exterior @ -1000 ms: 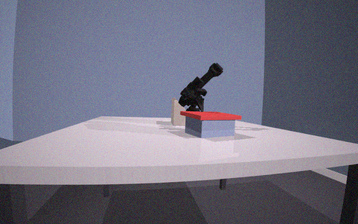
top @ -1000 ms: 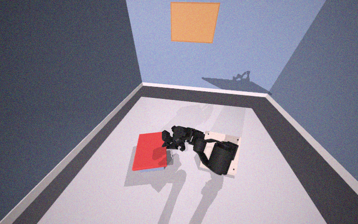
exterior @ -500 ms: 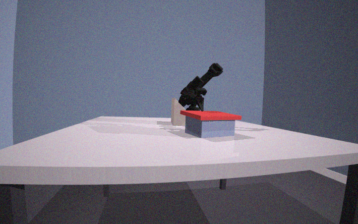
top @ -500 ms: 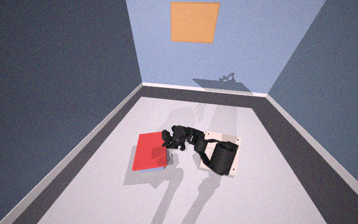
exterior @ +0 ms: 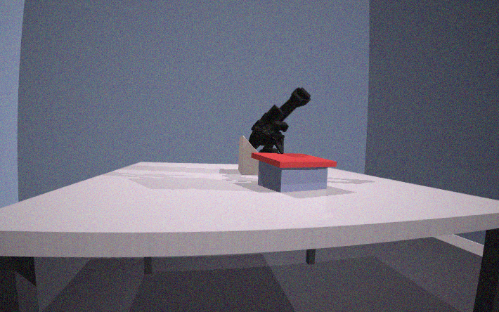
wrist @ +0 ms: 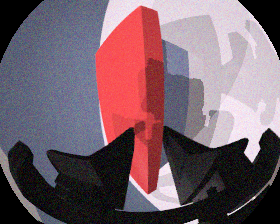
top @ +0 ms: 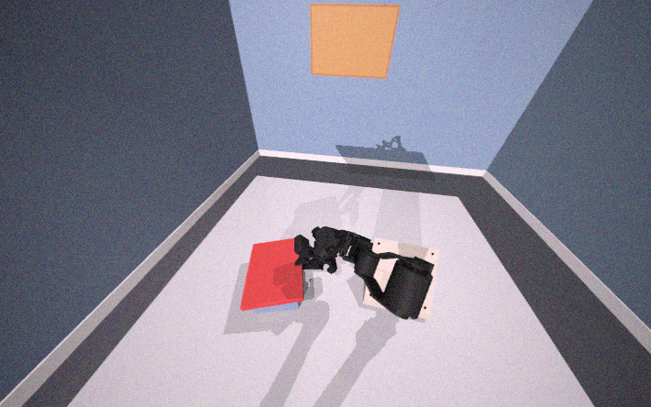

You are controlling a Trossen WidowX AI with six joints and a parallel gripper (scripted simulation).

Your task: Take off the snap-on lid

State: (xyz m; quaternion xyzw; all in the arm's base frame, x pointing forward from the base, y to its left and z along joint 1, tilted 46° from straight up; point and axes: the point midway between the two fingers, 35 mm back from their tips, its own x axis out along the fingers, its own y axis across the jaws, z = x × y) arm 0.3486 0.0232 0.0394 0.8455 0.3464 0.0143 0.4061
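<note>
My gripper tip is now 7 cm short of the red lid and 2 cm to the right of it. The rest, counted from my gripper tip: storage box: 7 cm ahead, 2 cm to the left, 5 cm below.
</note>
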